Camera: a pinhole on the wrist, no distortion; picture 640 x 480 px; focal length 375.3 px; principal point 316.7 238.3 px. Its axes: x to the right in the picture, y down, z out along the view. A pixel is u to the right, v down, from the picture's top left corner.
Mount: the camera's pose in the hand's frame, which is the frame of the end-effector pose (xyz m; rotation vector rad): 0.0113 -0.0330 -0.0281 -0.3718 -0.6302 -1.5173
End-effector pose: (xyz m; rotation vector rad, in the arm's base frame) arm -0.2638 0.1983 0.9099 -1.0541 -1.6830 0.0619
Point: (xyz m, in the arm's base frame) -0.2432 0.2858 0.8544
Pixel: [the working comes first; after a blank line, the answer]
In the camera's frame: -0.0590 0.0213 0.1328

150.0 298.4
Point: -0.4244 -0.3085 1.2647
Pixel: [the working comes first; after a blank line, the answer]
In the camera's frame: 0.3234 -0.1333 -0.4871

behind the camera
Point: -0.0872 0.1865 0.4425
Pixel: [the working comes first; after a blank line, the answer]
In the camera's frame: -0.2386 -0.3402 0.3351

outside the picture
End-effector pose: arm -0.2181 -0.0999 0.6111 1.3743 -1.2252 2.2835
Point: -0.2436 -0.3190 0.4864
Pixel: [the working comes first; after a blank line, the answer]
In the camera's frame: -0.1140 -0.0144 0.2740

160.5 218.6
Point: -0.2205 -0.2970 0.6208
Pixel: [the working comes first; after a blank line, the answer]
In the camera's frame: -0.0225 0.0756 0.2230

278.9 365.5
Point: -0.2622 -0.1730 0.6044
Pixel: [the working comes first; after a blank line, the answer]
In the camera's frame: -0.0562 0.0363 0.1017

109.5 372.0
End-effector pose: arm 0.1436 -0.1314 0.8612 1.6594 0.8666 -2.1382
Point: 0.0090 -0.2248 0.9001
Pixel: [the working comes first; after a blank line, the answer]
In the camera's frame: 0.1029 0.0104 0.1682

546.5 261.5
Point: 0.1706 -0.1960 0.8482
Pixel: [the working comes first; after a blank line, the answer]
In the camera's frame: -0.0540 -0.0033 0.0988

111.5 225.8
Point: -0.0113 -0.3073 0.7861
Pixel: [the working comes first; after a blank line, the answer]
In the camera's frame: 0.0590 0.1240 0.2415

408.3 430.9
